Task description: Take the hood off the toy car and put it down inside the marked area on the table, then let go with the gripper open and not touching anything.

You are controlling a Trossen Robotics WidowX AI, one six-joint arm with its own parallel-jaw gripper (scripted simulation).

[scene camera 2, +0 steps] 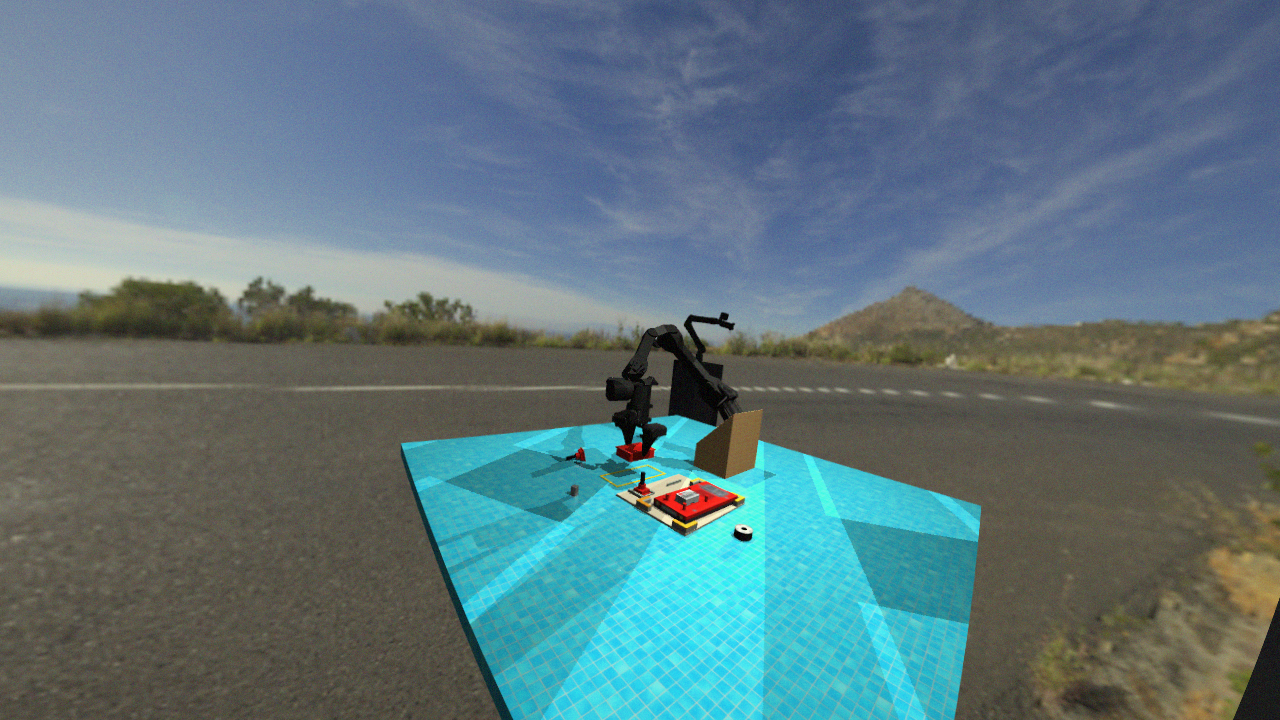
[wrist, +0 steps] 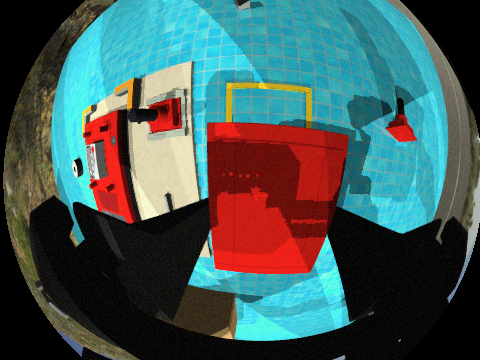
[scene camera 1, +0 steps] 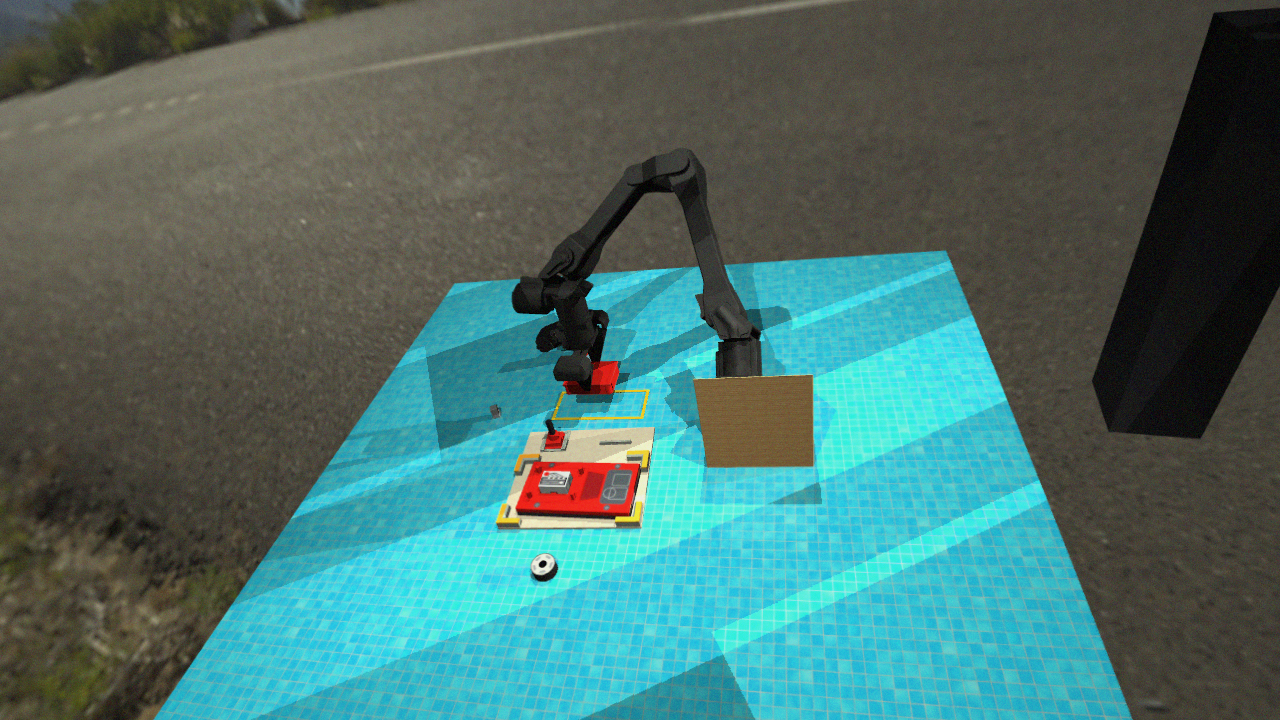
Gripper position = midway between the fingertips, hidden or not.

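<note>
A red toy car (scene camera 2: 711, 498) is here in the scene, and the wrist view shows me the red toy car (wrist: 114, 195) too. There is also a red hood (scene camera 1: 605, 373), and in the wrist view I see the red hood (wrist: 272, 189) again. My gripper (scene camera 1: 592, 378) carries the red hood. I can see my gripper (scene camera 2: 635, 452) from elsewhere as well, and the wrist view has my gripper (wrist: 272, 209) in it too.
</note>
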